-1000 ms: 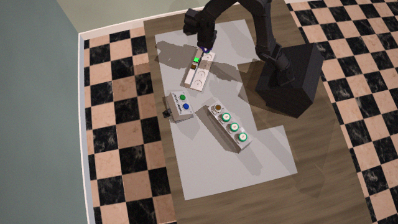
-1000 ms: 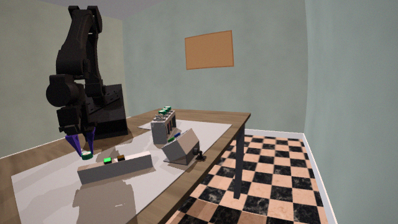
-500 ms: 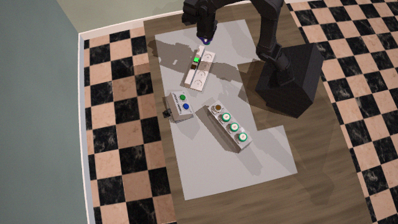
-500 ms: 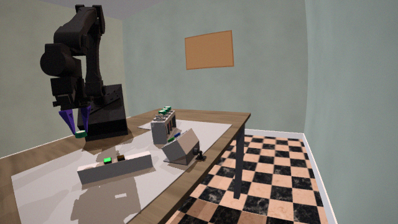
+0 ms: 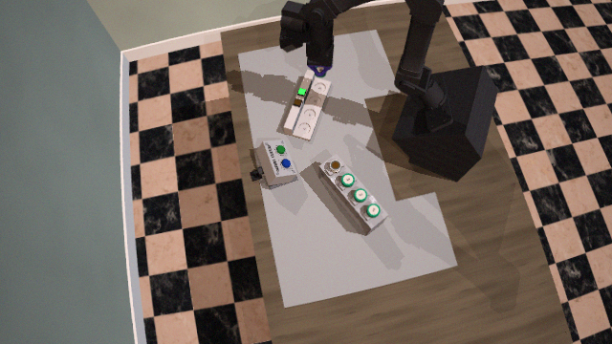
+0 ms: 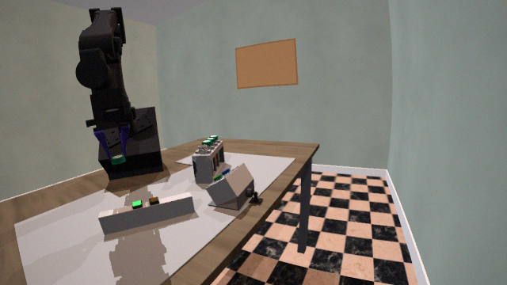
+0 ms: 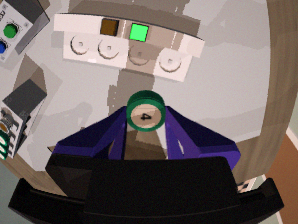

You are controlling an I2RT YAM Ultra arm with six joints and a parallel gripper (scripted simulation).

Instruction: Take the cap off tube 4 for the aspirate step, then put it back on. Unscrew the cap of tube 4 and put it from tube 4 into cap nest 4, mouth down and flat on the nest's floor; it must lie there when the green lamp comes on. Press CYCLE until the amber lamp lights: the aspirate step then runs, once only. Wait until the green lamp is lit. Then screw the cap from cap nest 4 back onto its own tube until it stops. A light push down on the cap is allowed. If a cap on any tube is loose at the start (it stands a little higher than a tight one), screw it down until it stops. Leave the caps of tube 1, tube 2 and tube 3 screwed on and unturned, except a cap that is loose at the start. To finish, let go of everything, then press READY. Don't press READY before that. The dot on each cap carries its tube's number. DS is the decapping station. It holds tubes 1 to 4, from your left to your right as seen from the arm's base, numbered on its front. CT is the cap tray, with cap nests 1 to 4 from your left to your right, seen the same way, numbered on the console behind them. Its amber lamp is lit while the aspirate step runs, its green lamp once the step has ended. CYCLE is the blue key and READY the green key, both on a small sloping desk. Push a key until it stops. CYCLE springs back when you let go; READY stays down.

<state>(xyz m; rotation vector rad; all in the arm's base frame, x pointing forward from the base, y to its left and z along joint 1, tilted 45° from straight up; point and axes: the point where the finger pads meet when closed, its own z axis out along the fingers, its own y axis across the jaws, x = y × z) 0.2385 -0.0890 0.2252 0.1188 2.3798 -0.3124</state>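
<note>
Right now the cap 3 is 2 cm behind my hand, 33 cm to the left of it and 4 cm below it. From my hand the other things lie so: cap 2: 4 cm behind, 37 cm to the left, 4 cm below; then green ready key: 15 cm ahead, 19 cm to the left, 9 cm below; then blue cycle key: 14 cm ahead, 23 cm to the left, 9 cm below.
</note>
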